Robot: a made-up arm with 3 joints. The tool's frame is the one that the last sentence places.
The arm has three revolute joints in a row. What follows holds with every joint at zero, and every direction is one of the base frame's.
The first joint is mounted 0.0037 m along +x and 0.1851 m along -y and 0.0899 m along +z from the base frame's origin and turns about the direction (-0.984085, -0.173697, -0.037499), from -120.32 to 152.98 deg.
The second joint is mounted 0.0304 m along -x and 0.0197 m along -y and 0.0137 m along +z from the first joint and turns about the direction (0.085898, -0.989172, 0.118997), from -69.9 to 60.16 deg.
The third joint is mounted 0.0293 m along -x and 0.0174 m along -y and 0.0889 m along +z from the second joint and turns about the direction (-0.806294, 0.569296, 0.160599), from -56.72 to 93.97 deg.
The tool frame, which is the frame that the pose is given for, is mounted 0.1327 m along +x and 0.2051 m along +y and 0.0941 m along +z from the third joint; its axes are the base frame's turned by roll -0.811, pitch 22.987 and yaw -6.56 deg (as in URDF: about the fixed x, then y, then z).
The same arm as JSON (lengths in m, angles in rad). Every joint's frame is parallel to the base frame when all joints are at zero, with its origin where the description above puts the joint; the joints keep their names.
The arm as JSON. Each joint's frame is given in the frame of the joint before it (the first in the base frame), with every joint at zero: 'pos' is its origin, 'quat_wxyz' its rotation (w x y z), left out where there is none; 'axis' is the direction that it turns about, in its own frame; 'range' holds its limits. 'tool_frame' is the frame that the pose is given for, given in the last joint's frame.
{"length_unit": "m", "angle_unit": "rad", "joints": [
  {"joint": "joint 1", "pos": [0.0037, -0.1851, 0.0899], "axis": [-0.984085, -0.173697, -0.037499], "range": [-2.1, 2.67]},
  {"joint": "joint 2", "pos": [-0.0304, -0.0197, 0.0137], "axis": [0.085898, -0.989172, 0.118997], "range": [-1.22, 1.05]},
  {"joint": "joint 3", "pos": [-0.0293, -0.0174, 0.0889], "axis": [-0.806294, 0.569296, 0.160599], "range": [-0.99, 1.6401]}
], "tool_frame": {"pos": [0.1327, 0.2051, 0.0941], "quat_wxyz": [0.978398, 0.004476, 0.199322, -0.054659]}}

